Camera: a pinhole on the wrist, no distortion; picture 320 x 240 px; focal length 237.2 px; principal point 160.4 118.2 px. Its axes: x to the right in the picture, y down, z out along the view. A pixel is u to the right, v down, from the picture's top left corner.
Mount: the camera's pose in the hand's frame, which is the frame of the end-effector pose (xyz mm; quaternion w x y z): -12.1 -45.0 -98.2 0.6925 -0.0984 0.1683 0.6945
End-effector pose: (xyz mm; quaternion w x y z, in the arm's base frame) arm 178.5 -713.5 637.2 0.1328 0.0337 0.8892 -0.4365
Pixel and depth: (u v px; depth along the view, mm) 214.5 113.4 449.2
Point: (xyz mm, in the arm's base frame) 237.4 -800.6 298.8
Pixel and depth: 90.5 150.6 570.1
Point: 313.3 -1096.1 346.0
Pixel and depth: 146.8 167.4 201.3
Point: 234.5 -775.1 575.2
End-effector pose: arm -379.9 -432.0 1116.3 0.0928 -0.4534 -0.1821 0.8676
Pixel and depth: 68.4 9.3 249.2
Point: -581.7 -386.0 1119.7
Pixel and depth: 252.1 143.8 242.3
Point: -446.6 -580.2 1125.0
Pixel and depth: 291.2 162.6 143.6
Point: -370.7 -517.8 1107.6
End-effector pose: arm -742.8 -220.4 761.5 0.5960 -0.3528 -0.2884 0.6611
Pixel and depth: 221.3 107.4 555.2
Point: -1207.8 -179.3 729.4
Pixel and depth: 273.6 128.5 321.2
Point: -985.5 -239.7 671.4
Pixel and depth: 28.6 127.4 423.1
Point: -990.2 -175.1 1067.7
